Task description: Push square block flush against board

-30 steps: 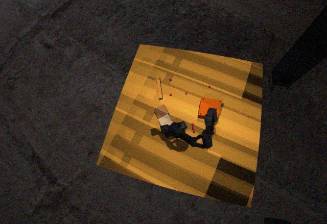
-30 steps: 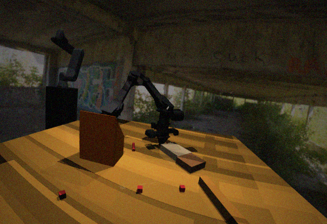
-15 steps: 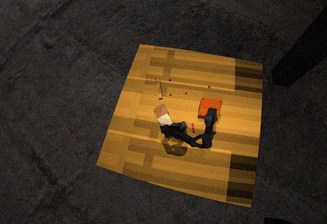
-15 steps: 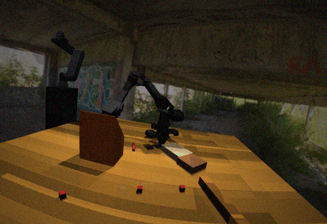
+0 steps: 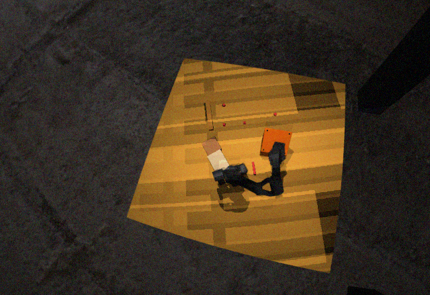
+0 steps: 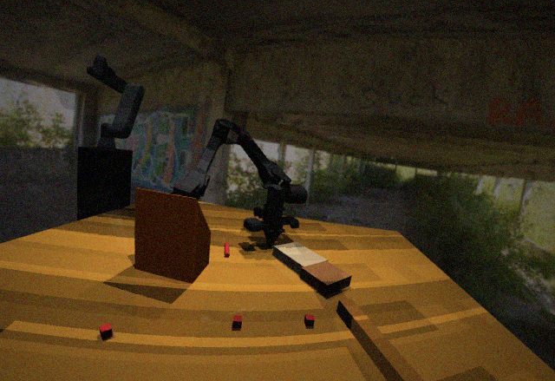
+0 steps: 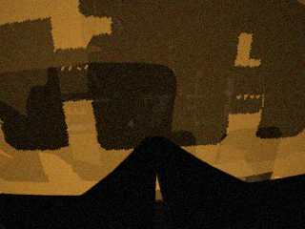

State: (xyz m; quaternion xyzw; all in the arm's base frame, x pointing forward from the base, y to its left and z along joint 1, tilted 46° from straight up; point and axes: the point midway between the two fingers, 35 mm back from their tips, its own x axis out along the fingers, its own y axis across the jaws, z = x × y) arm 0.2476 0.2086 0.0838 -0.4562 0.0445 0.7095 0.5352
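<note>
Right now the flat brown square block is 17 cm to the right of my gripper tip, 17 cm ahead of it and 1 cm above it. Also, from my gripper tip: red peg (12 cm behind, 8 cm to the right).
</note>
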